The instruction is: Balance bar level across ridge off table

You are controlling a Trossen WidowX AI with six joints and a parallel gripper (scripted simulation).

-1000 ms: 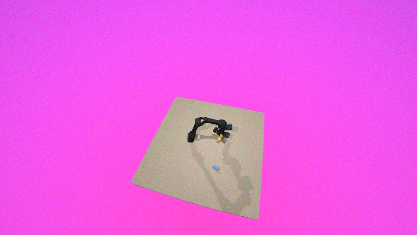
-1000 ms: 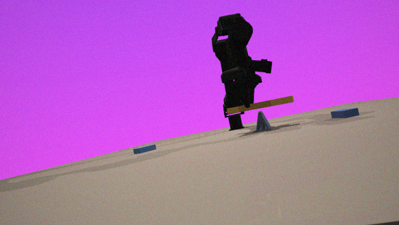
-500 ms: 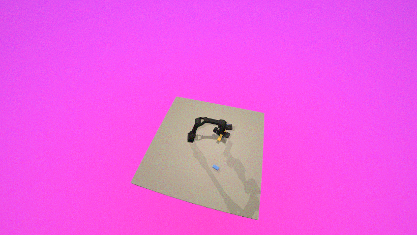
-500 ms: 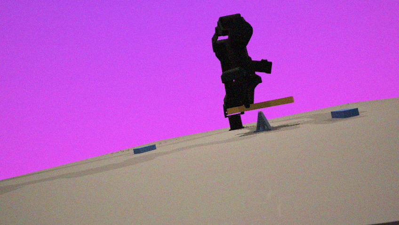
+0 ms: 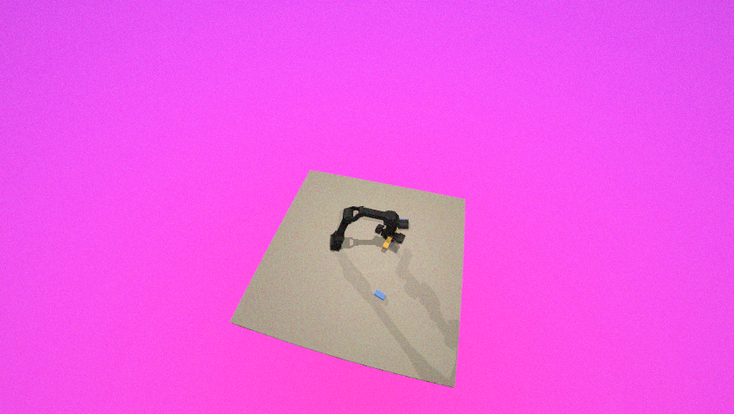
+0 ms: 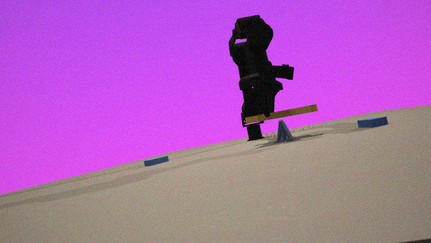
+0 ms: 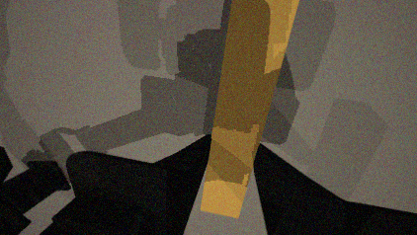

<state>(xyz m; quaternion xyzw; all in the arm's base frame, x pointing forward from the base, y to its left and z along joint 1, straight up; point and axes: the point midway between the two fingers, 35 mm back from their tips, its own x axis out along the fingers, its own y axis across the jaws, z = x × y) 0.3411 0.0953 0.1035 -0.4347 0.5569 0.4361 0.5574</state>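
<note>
My gripper tip is 30 mm to the right of the bar and 10 mm short of it. Round my gripper tip: grey-blue ridge (40 mm below, 30 mm to the left, 10 mm ahead); then blue block (220 mm to the left, 60 mm below, 60 mm ahead).
</note>
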